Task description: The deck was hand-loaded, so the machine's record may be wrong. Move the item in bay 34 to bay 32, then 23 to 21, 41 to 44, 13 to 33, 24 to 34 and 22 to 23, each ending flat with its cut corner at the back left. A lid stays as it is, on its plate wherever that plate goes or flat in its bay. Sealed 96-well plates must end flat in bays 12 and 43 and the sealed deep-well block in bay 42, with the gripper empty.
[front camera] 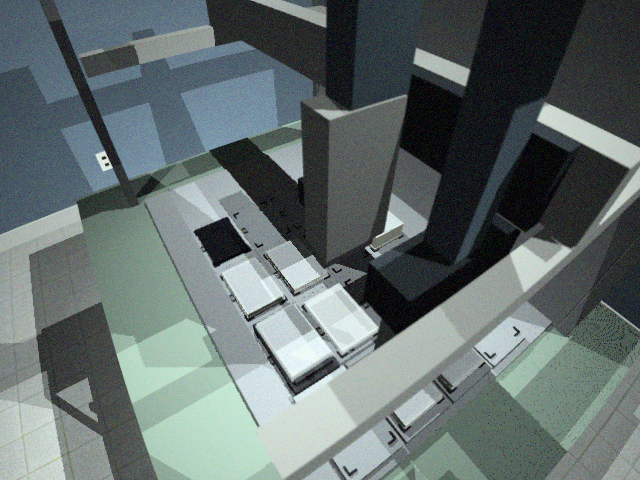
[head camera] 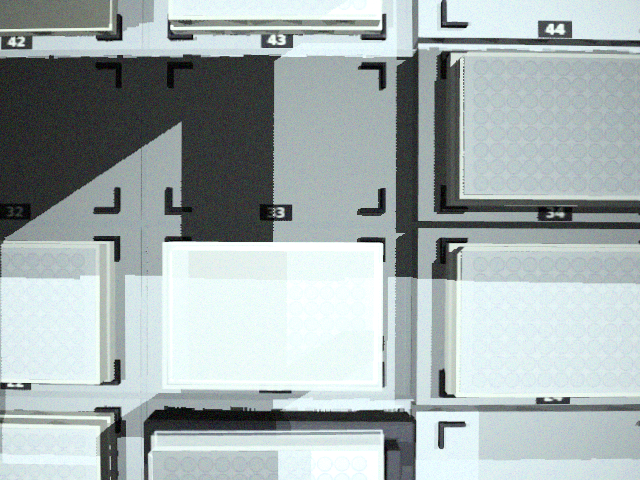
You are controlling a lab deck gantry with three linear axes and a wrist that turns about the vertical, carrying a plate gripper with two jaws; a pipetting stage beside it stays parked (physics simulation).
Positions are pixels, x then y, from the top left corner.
Scene:
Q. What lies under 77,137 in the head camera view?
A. A bay 32.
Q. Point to a bay 23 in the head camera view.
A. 393,347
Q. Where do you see a bay 23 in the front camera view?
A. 365,345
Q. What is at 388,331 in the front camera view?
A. My gripper.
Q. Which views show the black flat item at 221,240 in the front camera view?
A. The front camera view only.

